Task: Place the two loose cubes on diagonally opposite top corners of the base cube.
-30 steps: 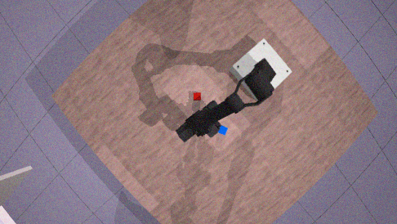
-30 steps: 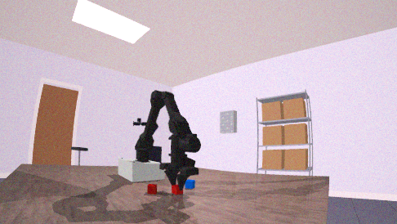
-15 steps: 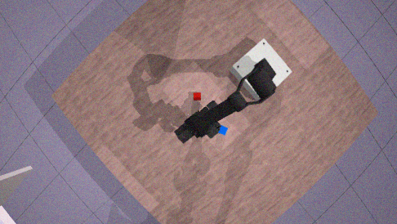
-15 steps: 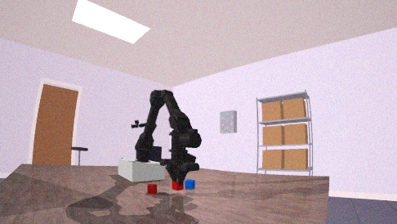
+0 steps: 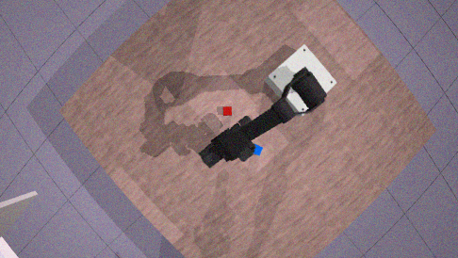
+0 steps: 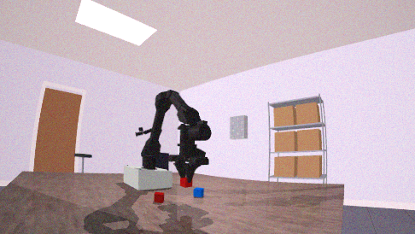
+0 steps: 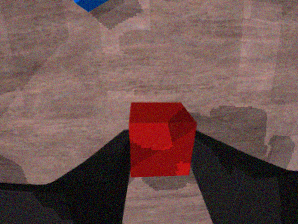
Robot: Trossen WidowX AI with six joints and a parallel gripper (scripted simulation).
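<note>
My gripper tip is now 110 mm to the right of the blue cube, 60 mm above it and 20 mm past it.
</note>
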